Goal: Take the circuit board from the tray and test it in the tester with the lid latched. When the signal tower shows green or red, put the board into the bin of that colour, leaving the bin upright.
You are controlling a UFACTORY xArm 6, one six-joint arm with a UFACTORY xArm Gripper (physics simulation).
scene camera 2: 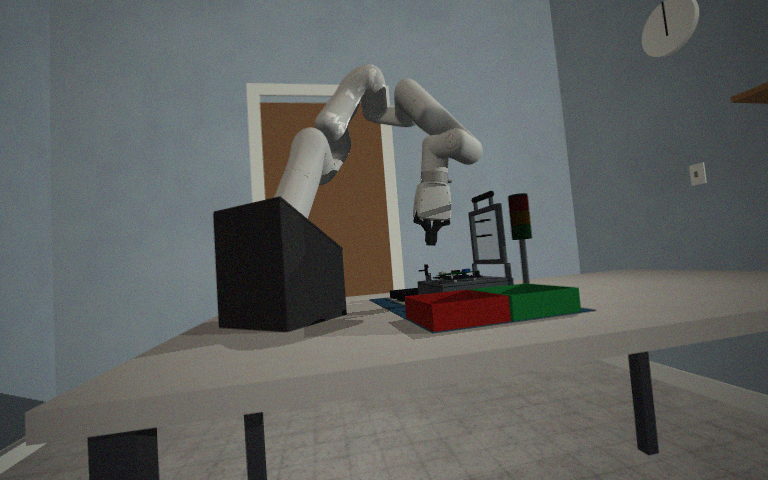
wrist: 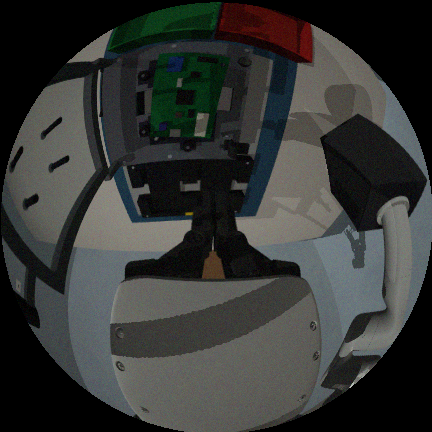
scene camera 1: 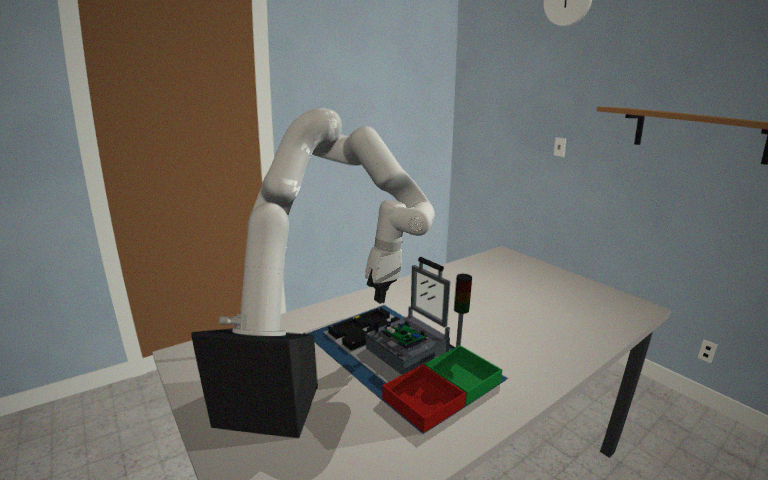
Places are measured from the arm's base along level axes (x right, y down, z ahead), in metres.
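Pixels of known places: gripper, fingertip midpoint: (scene camera 2: 430, 245) (wrist: 212, 203) (scene camera 1: 379, 301); arm's base at its link origin: (scene camera 2: 282, 231) (wrist: 392, 209) (scene camera 1: 259, 333).
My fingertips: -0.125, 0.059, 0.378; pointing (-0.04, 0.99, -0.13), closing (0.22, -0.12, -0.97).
For each thing: its top centre in the pictures, then the offset to it from my fingertips, as dx, dy, dz. "pt": a spot on its surface instead. Level surfaces: height alone.
- green circuit board at its top centre: (wrist: 184, 93) (scene camera 2: 454, 268) (scene camera 1: 404, 330) +0.080, +0.067, +0.043
- signal tower at a spot on its surface: (scene camera 2: 519, 216) (scene camera 1: 464, 297) pt +0.165, -0.047, +0.189
- red bin at its top centre: (scene camera 2: 451, 296) (scene camera 1: 423, 389) +0.292, +0.110, -0.015
- green bin at its top centre: (scene camera 2: 519, 288) (scene camera 1: 463, 366) +0.261, +0.110, +0.131
- tower's pole at a spot on its surface: (scene camera 2: 524, 261) (scene camera 1: 460, 326) pt +0.150, +0.060, +0.196
- small black latch post at its top centre: (wrist: 241, 153) (scene camera 2: 423, 264) +0.031, +0.050, -0.030
- blue mat at its surface level: dy +0.155
The green circuit board (scene camera 1: 405, 335) (scene camera 2: 457, 274) (wrist: 172, 102) lies on the grey tester (scene camera 1: 397, 360) (scene camera 2: 464, 285) (wrist: 116, 102), looking slightly skewed in the wrist view. The tester's lid (scene camera 1: 446, 300) (scene camera 2: 501, 234) (wrist: 71, 242) stands upright, open. My gripper (scene camera 1: 380, 300) (scene camera 2: 431, 242) (wrist: 212, 203) is shut and empty, high above the black tray (scene camera 1: 355, 335) (scene camera 2: 403, 293) (wrist: 167, 175) side of the tester. No board shows in the tray. The signal tower (scene camera 1: 463, 294) (scene camera 2: 519, 216) looks unlit. The red bin (scene camera 1: 419, 408) (scene camera 2: 470, 311) (wrist: 265, 30) and green bin (scene camera 1: 485, 383) (scene camera 2: 546, 302) (wrist: 165, 25) stand upright.
The raised lid and the tower's pole (scene camera 1: 459, 330) (scene camera 2: 524, 261) rise beside the tester. A small black latch post (scene camera 2: 426, 271) stands at the tester's side opposite the lid. The bins touch each other on the blue mat (scene camera 1: 355, 365). The black robot base (scene camera 1: 254, 384) (scene camera 2: 252, 266) (wrist: 377, 157) stands on the table.
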